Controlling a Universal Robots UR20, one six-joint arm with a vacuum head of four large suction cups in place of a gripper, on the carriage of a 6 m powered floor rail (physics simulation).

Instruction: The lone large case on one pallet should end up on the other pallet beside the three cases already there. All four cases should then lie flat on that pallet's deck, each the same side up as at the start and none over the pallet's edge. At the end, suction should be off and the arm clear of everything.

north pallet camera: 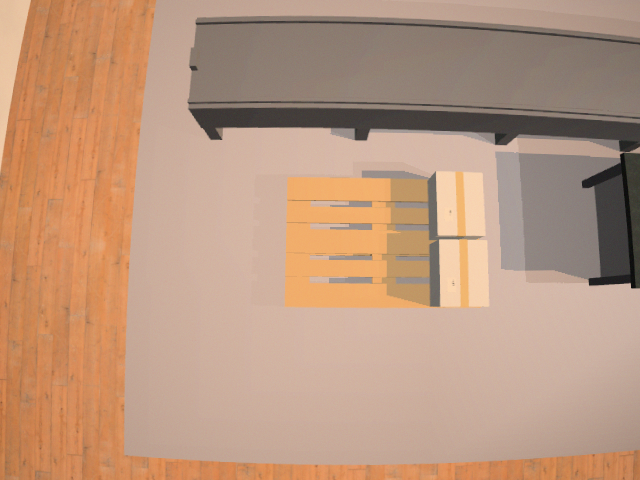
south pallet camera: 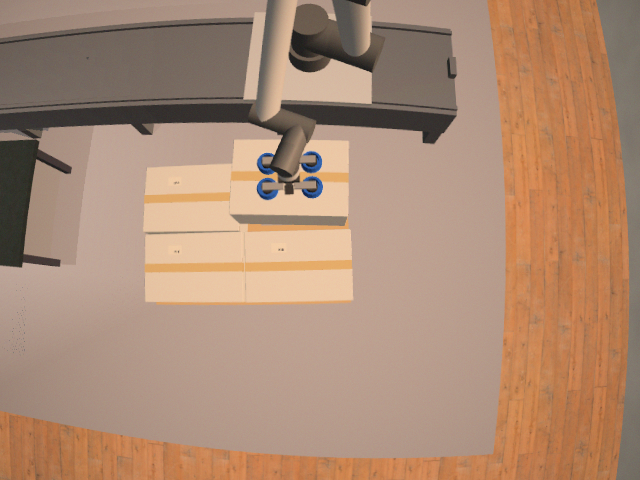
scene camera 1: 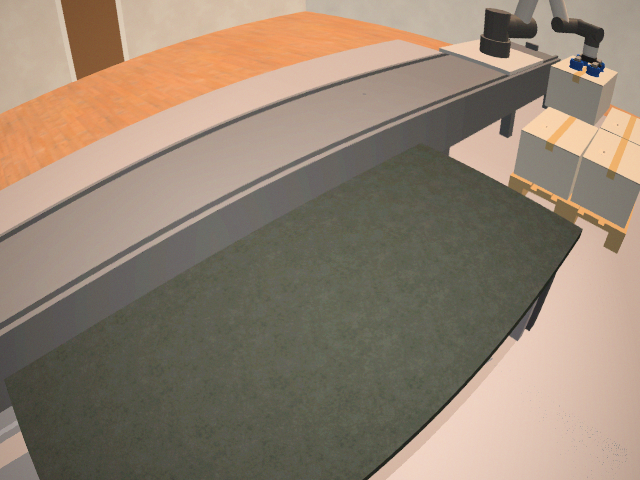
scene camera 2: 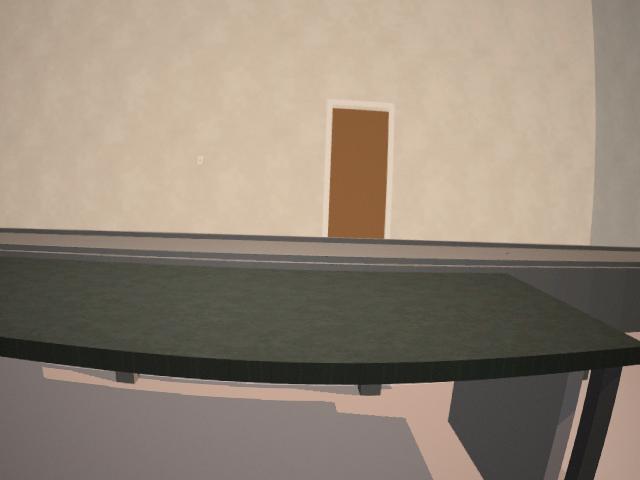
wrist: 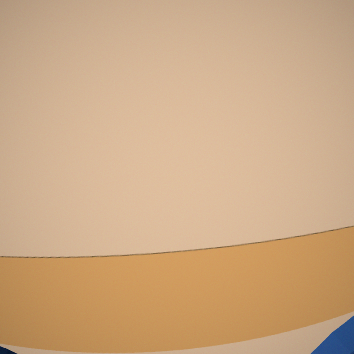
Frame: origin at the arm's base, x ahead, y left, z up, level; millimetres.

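Where they show: hand, its tool point: point(wrist: 179, 249); arm's base, origin of its link: point(south pallet camera: 310, 54) point(scene camera 1: 494, 53).
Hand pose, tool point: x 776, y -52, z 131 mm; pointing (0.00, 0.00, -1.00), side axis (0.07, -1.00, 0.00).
Each offset is from my tool point to the centre of the thing. Level surfaces: height alone.
My suction head point(scene camera 1: 587, 66) point(south pallet camera: 289, 176) is on top of the large case @[1 mm back, 4 mm right, 125 mm down] point(scene camera 1: 571, 98) point(south pallet camera: 330, 202) point(wrist: 175, 150), its four blue cups against the taped top, and holds it level. The case hangs above the far right quarter of the south pallet point(scene camera 1: 566, 207) point(south pallet camera: 299, 227); its underside is hidden. It overlaps the far left case in the south pallet camera. Three cases lie flat on that pallet: far left point(scene camera 1: 620, 122) point(south pallet camera: 186, 214), near left point(scene camera 1: 604, 191) point(south pallet camera: 193, 284) and near right point(south pallet camera: 299, 284). A further case @[61 mm ahead, 575 mm right, 410 mm down] point(scene camera 1: 545, 160) shows in scene camera 1.
The north pallet point(north pallet camera: 336, 241) has two smaller-looking taped cases point(north pallet camera: 444, 196) point(north pallet camera: 449, 268) at its right end. The rail point(scene camera 1: 310, 121) point(north pallet camera: 361, 62) point(south pallet camera: 155, 62) runs behind both pallets. A dark table @[171 mm down] point(scene camera 1: 310, 310) point(scene camera 2: 310, 315) point(south pallet camera: 15, 206) stands between them.
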